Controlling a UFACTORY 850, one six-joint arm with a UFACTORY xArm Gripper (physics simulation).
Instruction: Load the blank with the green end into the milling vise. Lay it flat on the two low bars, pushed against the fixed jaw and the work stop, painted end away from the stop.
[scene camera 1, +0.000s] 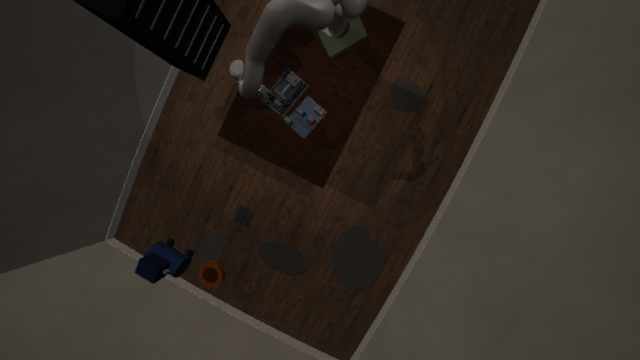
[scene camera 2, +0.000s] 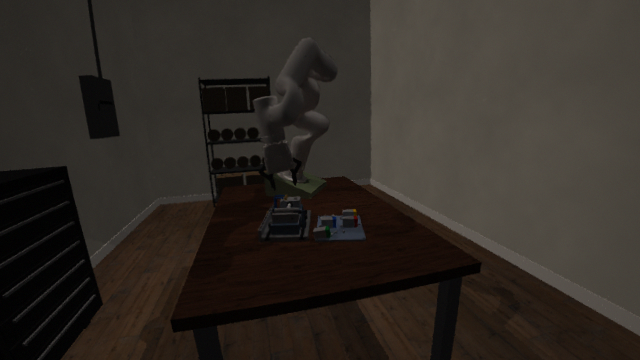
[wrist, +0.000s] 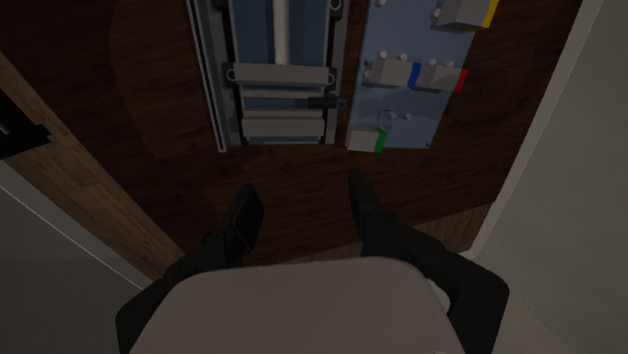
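The blank with the green end (scene camera 1: 289, 121) (scene camera 2: 320, 233) (wrist: 363, 140) lies at a corner of the blue-grey plate (scene camera 2: 353, 234) (wrist: 422, 130), beside the vise. Its green end faces away from the vise. The milling vise (scene camera 1: 288, 91) (scene camera 2: 285, 229) (wrist: 209, 75) has two wide grey jaws; the one by the screw (wrist: 281, 32) is the upper jaw (wrist: 282, 74) in the wrist view, the other is the lower jaw (wrist: 283, 127). Two low bars show between them, with a dark stop-like piece (wrist: 324, 103) at their right. My gripper (scene camera 2: 284, 186) (wrist: 302, 191) is open and empty, above the table.
Blanks with a blue end (wrist: 392, 73), a red end (wrist: 442, 78) and a yellow end (wrist: 465, 13) are on the plate, among small pegs. The wooden table (scene camera 1: 345, 95) (scene camera 2: 320, 270) carries the vise and plate. A black drawer cabinet (scene camera 2: 40, 250) stands beside it.
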